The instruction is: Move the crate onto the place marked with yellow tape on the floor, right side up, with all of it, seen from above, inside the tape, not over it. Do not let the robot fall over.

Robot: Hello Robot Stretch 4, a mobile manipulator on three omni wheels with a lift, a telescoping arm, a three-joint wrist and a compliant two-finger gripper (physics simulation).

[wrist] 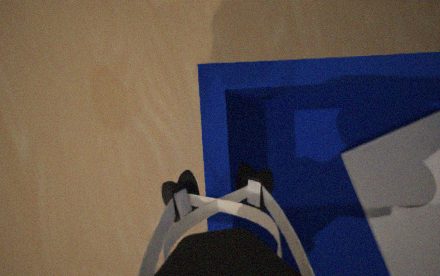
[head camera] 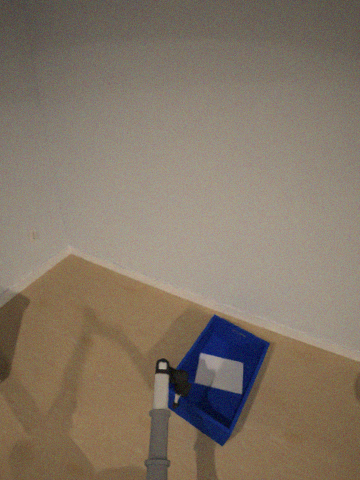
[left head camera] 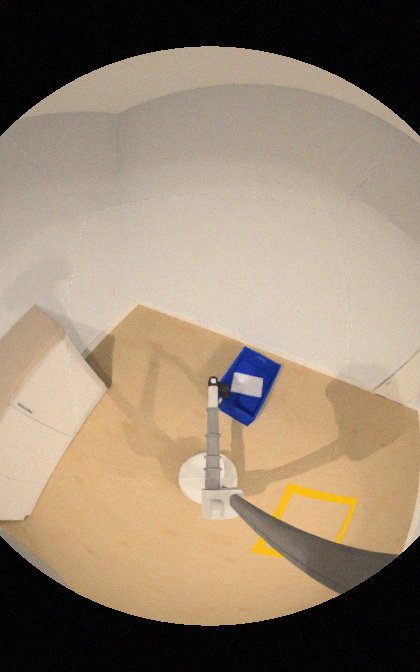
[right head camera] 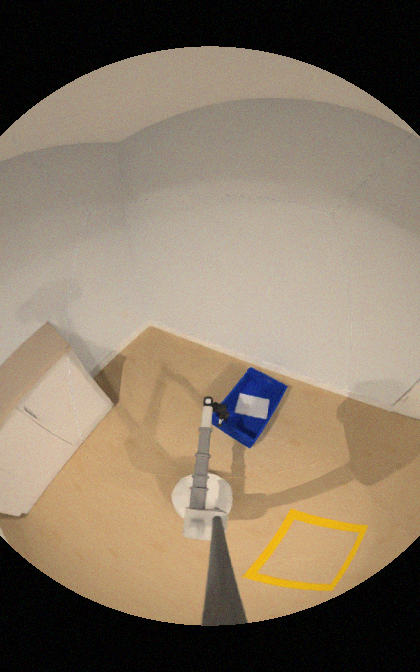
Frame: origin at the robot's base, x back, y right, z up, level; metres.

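Seen in the pictures: gripper, fingertip midpoint: (head camera: 178, 401).
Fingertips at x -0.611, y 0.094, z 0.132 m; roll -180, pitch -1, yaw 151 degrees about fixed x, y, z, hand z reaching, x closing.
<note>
Pixels of each thing's top centre, then the offset from my fingertips to it.
- blue crate, middle of its top: (head camera: 221, 364) dy +0.244, dx -0.184, dz +0.061 m
- pale flat piece, middle of its top: (head camera: 220, 372) dy +0.278, dx -0.229, dz -0.134 m
The blue crate (head camera: 202, 425) (left head camera: 235, 416) (right head camera: 237, 434) (wrist: 310, 72) stands upright on the floor close to the wall, with its open side up. A pale flat piece (head camera: 227, 377) (left head camera: 250, 385) (right head camera: 255, 406) (wrist: 415, 225) lies inside it. My gripper (head camera: 181, 392) (left head camera: 223, 392) (right head camera: 220, 414) (wrist: 217, 181) is at the crate's left end. In the wrist view one finger is outside and one inside the crate wall, and they look shut on it. The yellow tape outline (left head camera: 322, 493) (right head camera: 327, 521) is on the floor at the lower right, apart from the crate; my mast hides part of it in the left head view.
A white wall (head camera: 200, 200) (left head camera: 210, 250) (right head camera: 225, 260) runs close behind the crate. A pale cabinet (left head camera: 45, 425) (right head camera: 45, 445) stands on the left. My round white base (left head camera: 192, 477) (right head camera: 182, 495) is between the cabinet and the tape outline.
</note>
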